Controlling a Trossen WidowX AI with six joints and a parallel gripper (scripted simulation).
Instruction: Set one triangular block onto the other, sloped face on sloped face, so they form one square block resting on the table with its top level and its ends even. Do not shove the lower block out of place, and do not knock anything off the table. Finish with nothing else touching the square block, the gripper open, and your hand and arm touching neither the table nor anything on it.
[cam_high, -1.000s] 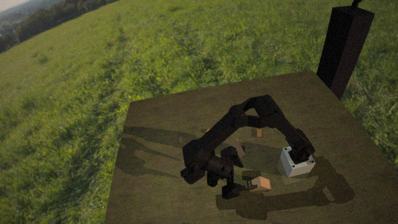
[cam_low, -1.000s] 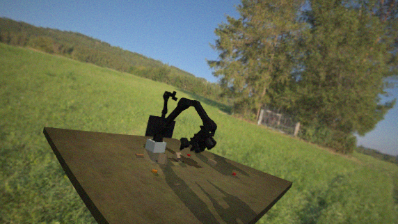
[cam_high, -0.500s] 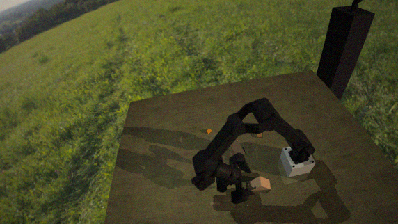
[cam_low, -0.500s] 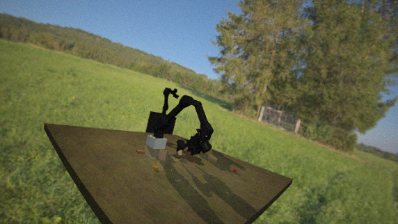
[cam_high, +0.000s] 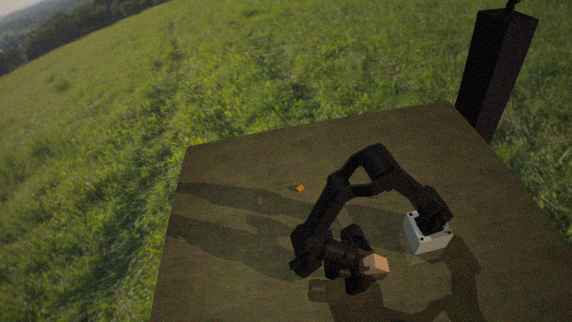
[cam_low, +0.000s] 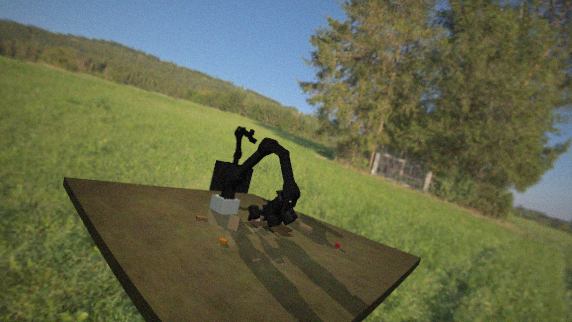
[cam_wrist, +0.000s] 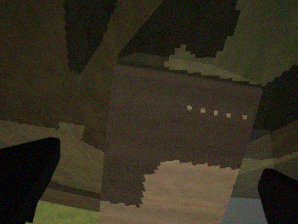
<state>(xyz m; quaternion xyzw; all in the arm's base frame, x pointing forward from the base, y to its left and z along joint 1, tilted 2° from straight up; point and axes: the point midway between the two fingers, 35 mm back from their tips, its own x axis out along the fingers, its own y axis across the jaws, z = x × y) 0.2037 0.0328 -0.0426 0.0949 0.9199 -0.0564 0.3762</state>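
Right now the triangular block is 1 cm above my gripper tip. Also, from my gripper tip: orange piece 14 cm ahead, 35 cm to the right, 1 cm below.
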